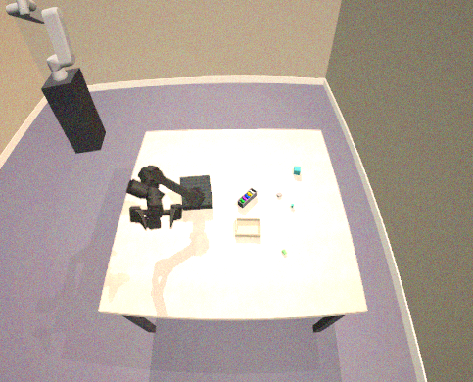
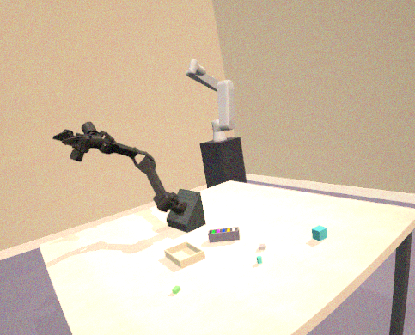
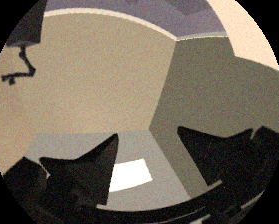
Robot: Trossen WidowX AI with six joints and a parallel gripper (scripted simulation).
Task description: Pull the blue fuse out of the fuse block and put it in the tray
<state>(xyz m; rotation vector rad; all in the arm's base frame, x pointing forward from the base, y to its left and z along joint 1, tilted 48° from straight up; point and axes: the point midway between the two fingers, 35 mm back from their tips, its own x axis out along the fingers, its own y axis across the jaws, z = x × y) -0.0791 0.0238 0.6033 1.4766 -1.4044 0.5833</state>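
The blue fuse lies 38 cm ahead of my gripper tip, 45 cm to the left of it and 49 cm below it. Round my gripper tip: teal cube 72 cm ahead, 61 cm to the left, 50 cm below; then green piece 51 cm ahead, 9 cm to the left, 51 cm below; then tan tray 35 cm ahead, 26 cm to the left, 51 cm below.
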